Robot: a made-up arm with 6 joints. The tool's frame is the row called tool.
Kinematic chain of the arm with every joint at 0, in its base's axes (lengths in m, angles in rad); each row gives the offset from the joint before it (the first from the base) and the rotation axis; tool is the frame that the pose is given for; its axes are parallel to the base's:
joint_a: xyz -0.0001 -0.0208 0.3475 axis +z
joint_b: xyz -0.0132 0.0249 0.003 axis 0 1 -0.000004
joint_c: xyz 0.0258 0.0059 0.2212 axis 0 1 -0.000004
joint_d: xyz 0.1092 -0.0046 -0.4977 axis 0 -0.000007 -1
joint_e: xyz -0.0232 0.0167 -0.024 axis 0 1 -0.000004
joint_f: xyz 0.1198 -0.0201 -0.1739 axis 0 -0.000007 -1
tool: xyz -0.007 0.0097 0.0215
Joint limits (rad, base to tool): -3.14..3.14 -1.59..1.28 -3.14..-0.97 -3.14..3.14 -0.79..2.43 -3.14..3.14
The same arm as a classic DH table. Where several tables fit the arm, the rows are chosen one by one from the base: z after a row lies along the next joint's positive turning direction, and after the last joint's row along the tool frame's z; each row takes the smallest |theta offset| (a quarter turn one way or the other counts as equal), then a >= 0, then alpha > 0; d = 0 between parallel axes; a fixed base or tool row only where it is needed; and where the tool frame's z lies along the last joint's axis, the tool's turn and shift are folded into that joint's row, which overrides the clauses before.
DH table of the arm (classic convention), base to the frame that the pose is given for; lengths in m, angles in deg. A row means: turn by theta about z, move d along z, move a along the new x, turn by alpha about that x. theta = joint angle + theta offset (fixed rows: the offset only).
base (fixed): d 0  theta_offset 89.72  a -0.0208  alpha 0
joint_a: d 0.3505  theta_offset -89.72  a -0.0132  alpha -90
joint_b: d 0  theta_offset -83.35  a 0.2227  alpha 0
joint_c: d 0.0262  theta_offset 83.35  a 0.1092  alpha -90
joint_d: d 0.5217  theta_offset 0  a -0.0232  alpha 90
joint_e: d -0.0034  theta_offset 0  a 0.1198  alpha -90
joint_f: d 0  theta_offset 54.18  a -0.012  alpha 180
tool (fixed): d -0.1524  theta_offset 54.18  a 0  alpha 0
Joint limits (deg, base to tool): -179.91..179.91 -91.1..73.34 -179.91..-55.58 -179.91..179.91 -45.26..139.23 -179.91..179.91

